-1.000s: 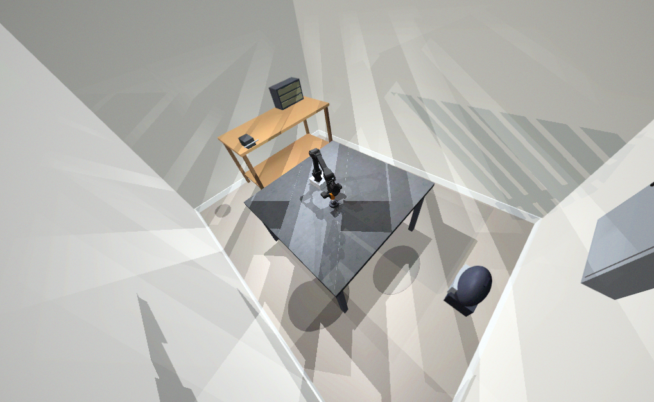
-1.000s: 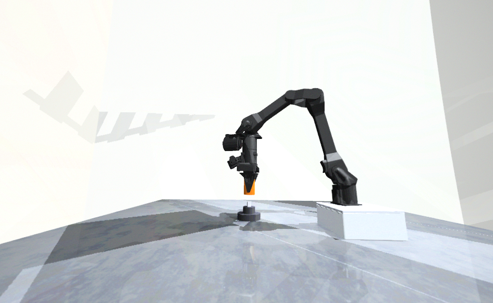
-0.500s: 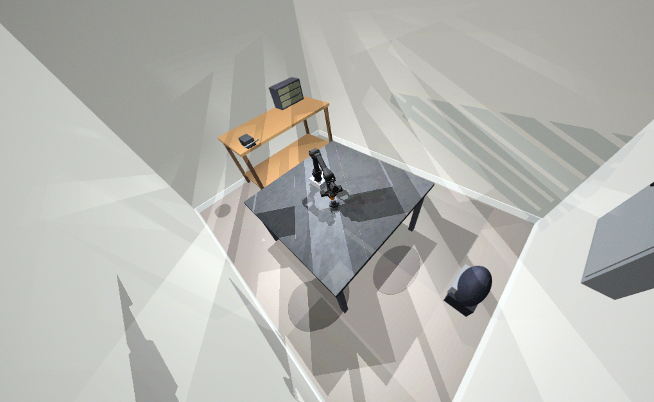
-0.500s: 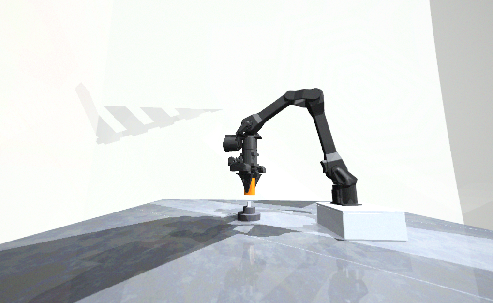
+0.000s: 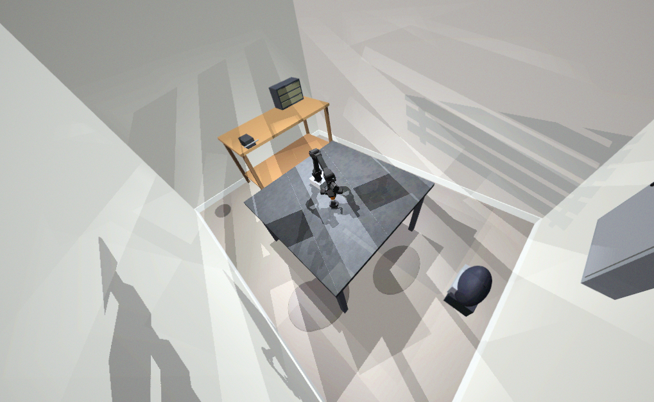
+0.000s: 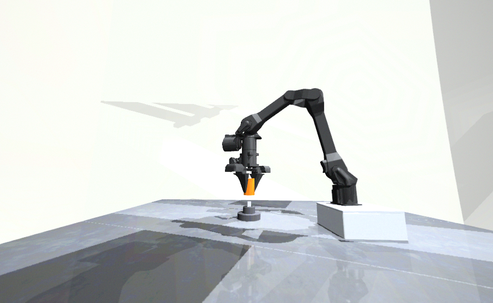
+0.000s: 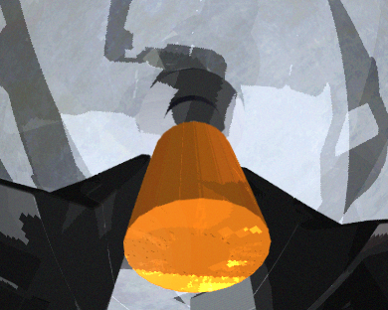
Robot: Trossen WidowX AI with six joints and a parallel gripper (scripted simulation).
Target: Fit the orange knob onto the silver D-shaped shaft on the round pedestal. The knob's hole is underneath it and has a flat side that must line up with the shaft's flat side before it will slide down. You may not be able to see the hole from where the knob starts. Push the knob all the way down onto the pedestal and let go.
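My gripper tip is 3 cm below the orange knob. The rest, counted from my gripper tip: round pedestal: 6 cm below.
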